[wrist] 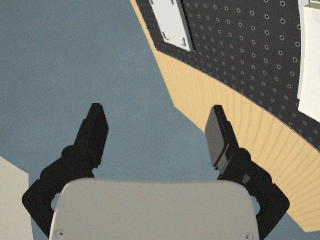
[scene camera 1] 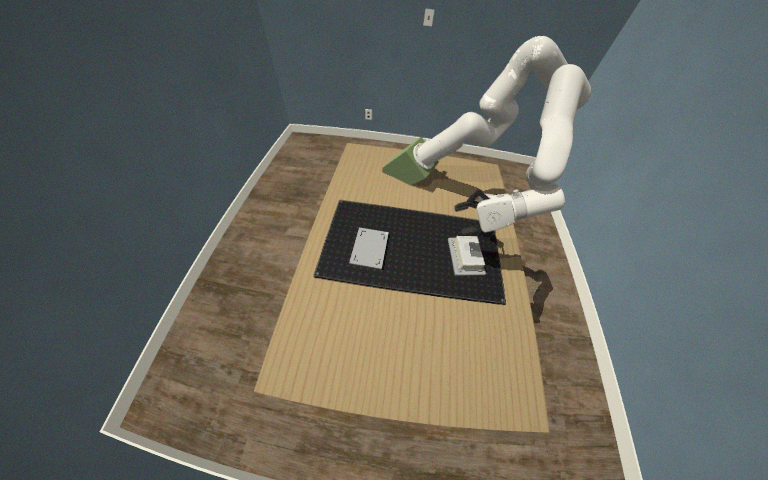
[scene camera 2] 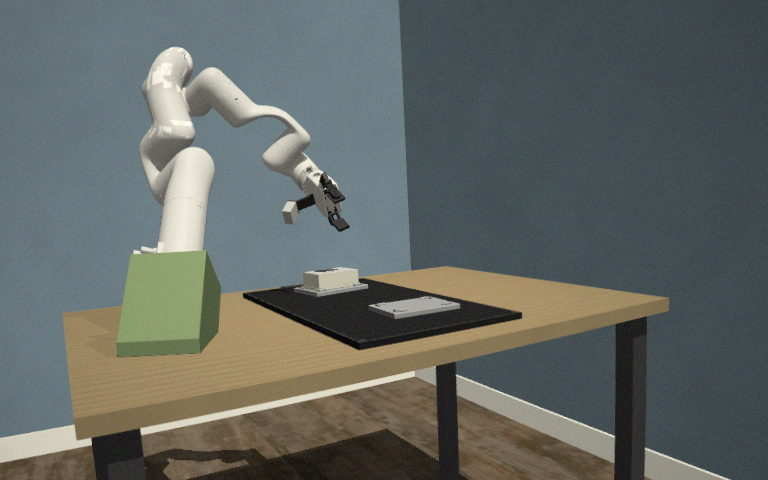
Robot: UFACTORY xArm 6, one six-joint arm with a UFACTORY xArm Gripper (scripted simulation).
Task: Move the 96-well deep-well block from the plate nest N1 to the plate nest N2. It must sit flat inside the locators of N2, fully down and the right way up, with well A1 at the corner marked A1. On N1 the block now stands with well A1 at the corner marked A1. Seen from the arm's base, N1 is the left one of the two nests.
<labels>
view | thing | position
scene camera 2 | my gripper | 342,215
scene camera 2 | white deep-well block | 339,277
</labels>
